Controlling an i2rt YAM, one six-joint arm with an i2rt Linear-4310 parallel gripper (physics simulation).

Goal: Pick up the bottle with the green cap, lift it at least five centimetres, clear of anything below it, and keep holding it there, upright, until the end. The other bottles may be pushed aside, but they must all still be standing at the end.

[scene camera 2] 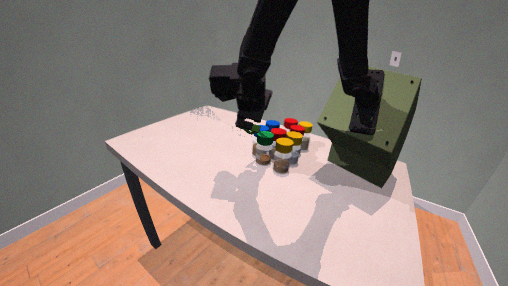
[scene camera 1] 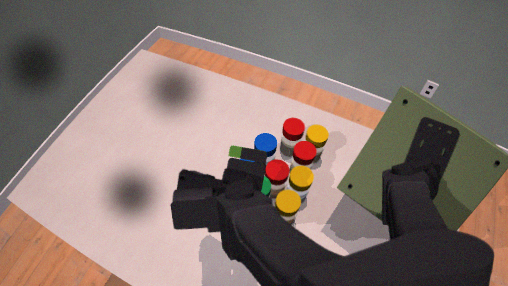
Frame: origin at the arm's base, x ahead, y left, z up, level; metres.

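Seen in the pictures: gripper, between the fingertips: [scene camera 2: 255, 120]; arm's base, origin of its link: [scene camera 2: 368, 100] [scene camera 1: 420, 175].
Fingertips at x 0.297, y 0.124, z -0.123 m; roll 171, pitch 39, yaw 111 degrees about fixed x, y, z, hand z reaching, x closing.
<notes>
Offsets run from my fingertips to a thing's top centre.
The bottle with the green cap {dz -0.046, dx -0.026, dy -0.025 m} [scene camera 1: 267, 185] [scene camera 2: 265, 137] stands upright on the table at the near left of a tight group; in scene camera 1 the arm hides most of it. My gripper [scene camera 1: 247, 154] [scene camera 2: 251, 127] is open and holds nothing. In scene camera 2 its fingers are above and behind the green cap, close to the blue caps. One green fingertip shows in each view; the other is hidden. Beside the green-capped bottle stand a red-capped bottle {dz -0.046, dx -0.039, dy -0.083 m} [scene camera 1: 277, 171] [scene camera 2: 278, 133] and a yellow-capped bottle {dz -0.046, dx -0.099, dy -0.030 m} [scene camera 1: 288, 202] [scene camera 2: 284, 145].
Also standing are blue-capped bottles {dz -0.046, dx +0.023, dy -0.131 m} [scene camera 1: 265, 143] [scene camera 2: 272, 124], one largely hidden behind the gripper, more red-capped bottles [scene camera 1: 304, 152] [scene camera 2: 290, 122] and yellow-capped bottles {dz -0.046, dx -0.068, dy -0.226 m} [scene camera 1: 317, 135] [scene camera 2: 305, 126]. A large green box [scene camera 1: 375, 150] [scene camera 2: 365, 157] bears the arm's base at the right.
</notes>
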